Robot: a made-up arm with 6 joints. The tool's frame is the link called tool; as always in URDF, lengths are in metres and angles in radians.
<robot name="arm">
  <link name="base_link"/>
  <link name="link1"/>
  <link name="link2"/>
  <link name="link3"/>
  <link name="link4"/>
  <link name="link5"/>
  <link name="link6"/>
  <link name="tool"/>
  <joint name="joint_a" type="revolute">
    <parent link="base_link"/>
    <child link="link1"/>
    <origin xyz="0.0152 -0.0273 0.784" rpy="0 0 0"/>
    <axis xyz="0 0 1"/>
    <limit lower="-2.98" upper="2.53"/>
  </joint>
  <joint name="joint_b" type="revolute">
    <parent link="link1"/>
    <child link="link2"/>
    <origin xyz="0.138 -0.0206 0.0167" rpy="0 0 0"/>
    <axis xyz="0 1 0"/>
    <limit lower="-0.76" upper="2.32"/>
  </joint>
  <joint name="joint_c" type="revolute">
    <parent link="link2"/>
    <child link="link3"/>
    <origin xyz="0.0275 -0.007 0.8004" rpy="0 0 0"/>
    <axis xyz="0 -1 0"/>
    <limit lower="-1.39" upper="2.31"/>
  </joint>
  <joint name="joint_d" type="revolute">
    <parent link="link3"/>
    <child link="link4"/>
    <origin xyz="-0.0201 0.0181 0.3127" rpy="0 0 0"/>
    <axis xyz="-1 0 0"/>
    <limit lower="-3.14" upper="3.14"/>
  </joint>
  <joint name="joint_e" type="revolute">
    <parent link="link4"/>
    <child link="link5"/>
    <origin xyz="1.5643 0.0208 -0.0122" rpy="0 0 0"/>
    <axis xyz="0 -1 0"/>
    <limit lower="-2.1" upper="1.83"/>
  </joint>
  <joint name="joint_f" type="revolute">
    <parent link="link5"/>
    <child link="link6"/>
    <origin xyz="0.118 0.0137 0.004" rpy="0 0 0"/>
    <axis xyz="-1 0 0"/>
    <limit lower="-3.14" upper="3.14"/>
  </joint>
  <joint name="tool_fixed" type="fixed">
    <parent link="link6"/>
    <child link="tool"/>
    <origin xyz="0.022 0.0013 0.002" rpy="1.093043 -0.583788 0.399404"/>
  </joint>
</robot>
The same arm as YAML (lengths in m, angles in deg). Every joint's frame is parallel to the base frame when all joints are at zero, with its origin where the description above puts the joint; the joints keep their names.
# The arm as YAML. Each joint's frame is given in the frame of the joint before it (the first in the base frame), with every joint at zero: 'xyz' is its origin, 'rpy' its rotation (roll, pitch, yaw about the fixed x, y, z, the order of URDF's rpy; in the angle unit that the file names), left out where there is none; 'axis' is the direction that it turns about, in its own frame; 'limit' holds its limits. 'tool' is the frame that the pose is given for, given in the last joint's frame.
units:
  length: m
  angle: deg
joints:
  - name: joint_a
    type: revolute
    origin:
      xyz: [0.0152, -0.0273, 0.784]
    axis: [0.0, 0.0, 1.0]
    limit:
      lower: -170.74
      upper: 144.96
  - name: joint_b
    type: revolute
    origin:
      xyz: [0.138, -0.0206, 0.0167]
    axis: [0.0, 1.0, 0.0]
    limit:
      lower: -43.54
      upper: 132.93
  - name: joint_c
    type: revolute
    origin:
      xyz: [0.0275, -0.007, 0.8004]
    axis: [0.0, -1.0, 0.0]
    limit:
      lower: -79.64
      upper: 132.35
  - name: joint_d
    type: revolute
    origin:
      xyz: [-0.0201, 0.0181, 0.3127]
    axis: [-1.0, 0.0, 0.0]
    limit:
      lower: -179.91
      upper: 179.91
  - name: joint_e
    type: revolute
    origin:
      xyz: [1.5643, 0.0208, -0.0122]
    axis: [0.0, -1.0, 0.0]
    limit:
      lower: -120.32
      upper: 104.85
  - name: joint_f
    type: revolute
    origin:
      xyz: [0.118, 0.0137, 0.004]
    axis: [-1.0, 0.0, 0.0]
    limit:
      lower: -179.91
      upper: 179.91
tool:
  origin:
    xyz: [0.022, 0.0013, 0.002]
    rpy: [62.63, -33.45, 22.88]

